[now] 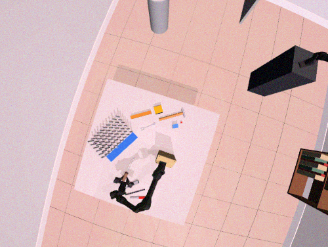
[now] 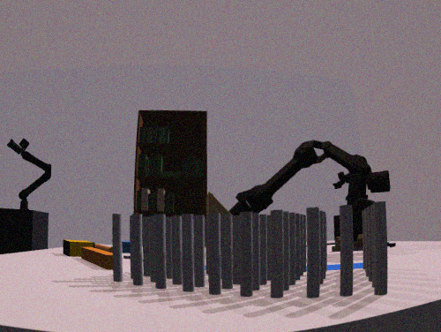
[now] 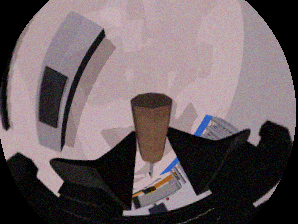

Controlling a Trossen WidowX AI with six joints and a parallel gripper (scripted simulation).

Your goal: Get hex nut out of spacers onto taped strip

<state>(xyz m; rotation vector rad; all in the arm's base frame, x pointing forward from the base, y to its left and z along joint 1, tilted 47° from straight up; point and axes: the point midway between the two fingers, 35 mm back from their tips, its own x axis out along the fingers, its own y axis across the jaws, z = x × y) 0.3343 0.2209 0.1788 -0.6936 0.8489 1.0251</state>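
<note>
Right now my gripper tip is 90 mm past the grey block, 80 mm to the right of it and 20 mm above it. The rest, counted from my gripper tip: red-handled tool: 210 mm to the left, 190 mm behind, 30 mm below; blue taped strip: 280 mm to the right, 120 mm ahead, 30 mm below; orange bar: 670 mm to the right, 20 mm below, 10 mm ahead.
</note>
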